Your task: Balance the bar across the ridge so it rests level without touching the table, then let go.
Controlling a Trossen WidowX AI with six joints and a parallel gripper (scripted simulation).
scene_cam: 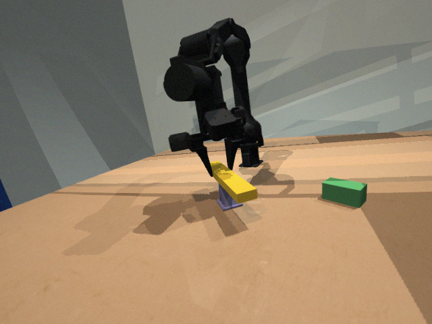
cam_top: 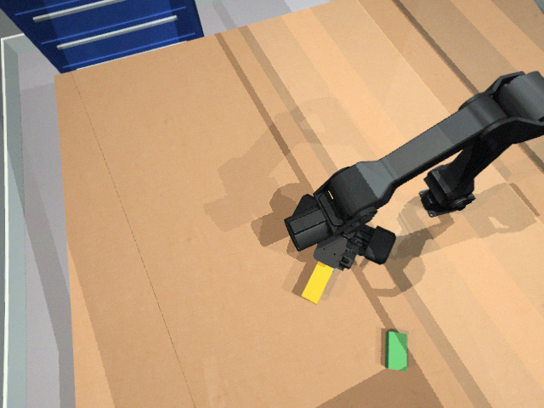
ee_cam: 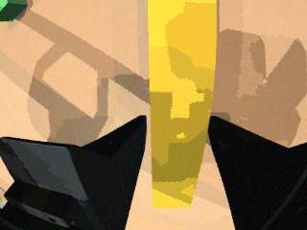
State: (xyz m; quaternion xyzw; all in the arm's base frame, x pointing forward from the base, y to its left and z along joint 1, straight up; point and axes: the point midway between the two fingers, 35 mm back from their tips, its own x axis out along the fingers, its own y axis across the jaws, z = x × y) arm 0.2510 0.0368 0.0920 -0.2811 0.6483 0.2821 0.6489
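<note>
My gripper tip is 2 cm short of the yellow bar and 2 cm to the right of it. The rest, counted from my gripper tip: green block (4 cm behind, 23 cm to the left, 4 cm below).
</note>
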